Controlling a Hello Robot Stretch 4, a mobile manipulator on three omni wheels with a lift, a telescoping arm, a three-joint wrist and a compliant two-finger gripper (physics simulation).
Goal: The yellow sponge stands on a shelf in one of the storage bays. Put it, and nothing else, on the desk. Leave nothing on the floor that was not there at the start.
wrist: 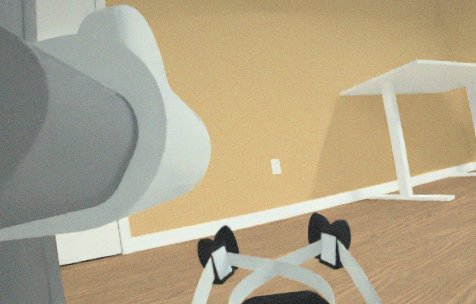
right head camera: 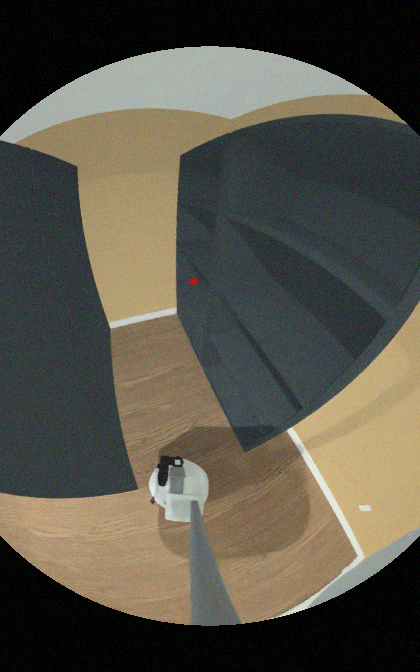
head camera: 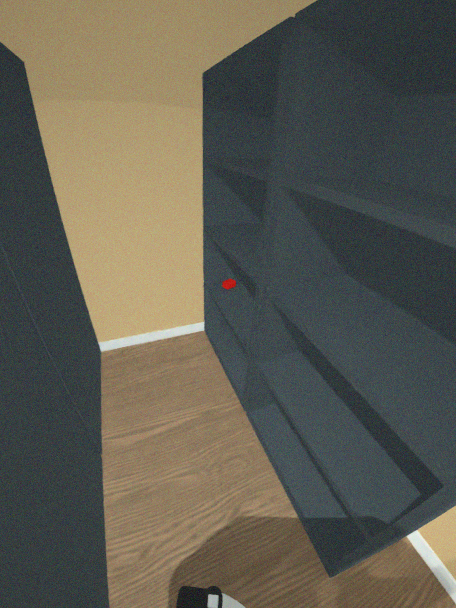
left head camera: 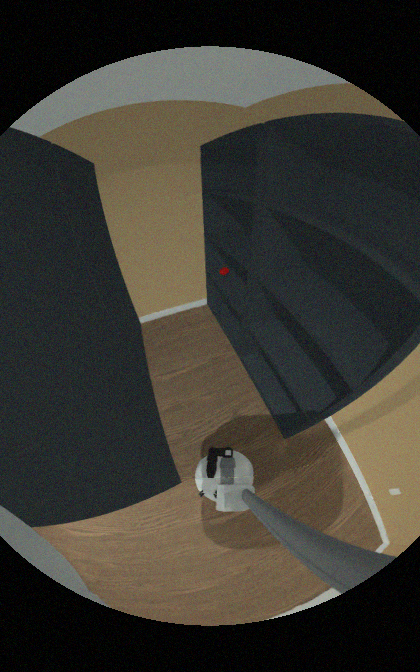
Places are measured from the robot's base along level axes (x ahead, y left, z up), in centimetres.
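Pixels of known places: gripper, fingertip midpoint: (wrist: pixel 272 237).
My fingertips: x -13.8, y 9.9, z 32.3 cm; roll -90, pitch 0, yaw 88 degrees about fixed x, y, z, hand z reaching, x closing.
Note:
Behind a point stands the place of what it marks.
The yellow sponge does not show in these views. A dark shelf unit (head camera: pixel 350 300) {x 102.7, y -50.8, z 96.3 cm} (left head camera: pixel 320 320) (right head camera: pixel 280 350) stands on the right in the head views, with its open shelves facing the aisle. A white desk (wrist: pixel 405 80) {x -219.1, y 143.2, z 89.7 cm} stands at the right of the wrist view, against the wall. My gripper (wrist: pixel 272 237) {x -13.8, y 9.9, z 32.3 cm} is open and empty in the wrist view, its two black fingertips well apart, far from the desk. The parts of the shelves nearest their upper right are dark and partly cut off.
A small red object (head camera: pixel 229 284) {x 185.1, y 2.5, z 54.4 cm} (left head camera: pixel 224 271) (right head camera: pixel 194 281) is on a shelf at the unit's far end. Another dark unit (head camera: pixel 45 350) {x 76.1, y 71.4, z 81.7 cm} (left head camera: pixel 75 350) (right head camera: pixel 55 350) stands on the left. Wooden floor (head camera: pixel 175 425) {x 99.7, y 31.2, z -2.8 cm} runs between them to the tan wall (head camera: pixel 135 225) {x 179.1, y 68.1, z 99.7 cm}.

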